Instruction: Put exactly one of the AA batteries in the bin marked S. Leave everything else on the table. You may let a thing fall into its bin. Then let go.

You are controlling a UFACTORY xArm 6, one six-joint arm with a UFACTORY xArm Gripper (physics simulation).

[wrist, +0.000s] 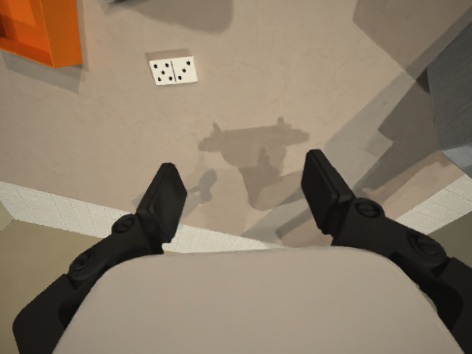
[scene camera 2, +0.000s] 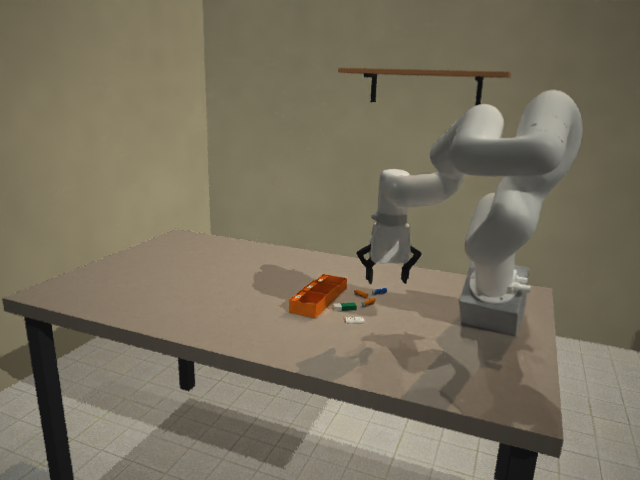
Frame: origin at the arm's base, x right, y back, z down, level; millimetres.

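Where they show: gripper, fingertip midpoint: (wrist: 240,173) (scene camera 2: 386,281); arm's base, link origin: (scene camera 2: 494,284).
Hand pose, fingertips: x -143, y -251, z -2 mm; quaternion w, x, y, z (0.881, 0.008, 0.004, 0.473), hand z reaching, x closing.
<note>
Each offset is from my fingertips to the top centre of the thing. "pt": to the spot under its first point.
Two orange batteries, one farther back @(pt dx +173, dy -144, dz +130 mm) (scene camera 2: 360,293) and one nearer @(dx +130, dy -99, dz +125 mm) (scene camera 2: 368,301), lie on the table right of the orange tray of bins @(dx +86, dy -243, dz +100 mm) (scene camera 2: 303,308) (wrist: 66,35). A blue battery @(dx +227, dy -103, dz +125 mm) (scene camera 2: 379,290) lies just behind and right of them. Their sizes are too small to tell apart here. The tray has three bins in a row; the middle one (scene camera 2: 321,293) is the S bin, though its letter is too small to read in this view. My gripper (scene camera 2: 387,282) (wrist: 240,173) is open and empty, fingers down, above the table. The batteries do not show in the wrist view.
A green and white eraser @(dx +64, dy -146, dz +127 mm) (scene camera 2: 347,306) lies between the tray and the nearer orange battery. A white domino @(dx +5, dy -88, dz +132 mm) (scene camera 2: 354,320) (wrist: 174,70) lies in front of it. The grey robot base (scene camera 2: 488,315) (wrist: 452,95) stands at the right. A wall shelf (scene camera 2: 423,72) hangs behind.
</note>
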